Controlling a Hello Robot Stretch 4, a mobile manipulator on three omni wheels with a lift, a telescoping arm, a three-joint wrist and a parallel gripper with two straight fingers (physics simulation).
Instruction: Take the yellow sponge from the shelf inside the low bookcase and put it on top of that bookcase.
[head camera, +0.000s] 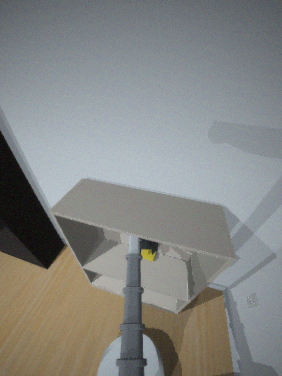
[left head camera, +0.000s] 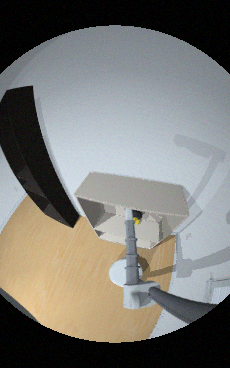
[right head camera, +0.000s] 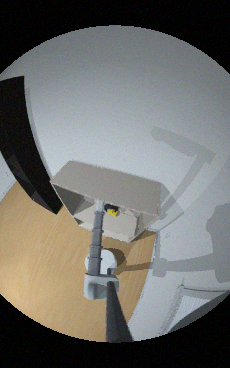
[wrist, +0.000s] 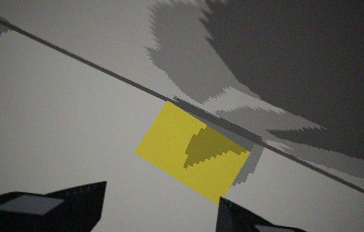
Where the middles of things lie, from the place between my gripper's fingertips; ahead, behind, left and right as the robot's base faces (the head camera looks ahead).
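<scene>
There is the yellow sponge (wrist: 184, 147). Counting from my hand, the sponge is 9 cm below, 4 cm ahead of and 2 cm to the right of it.
</scene>
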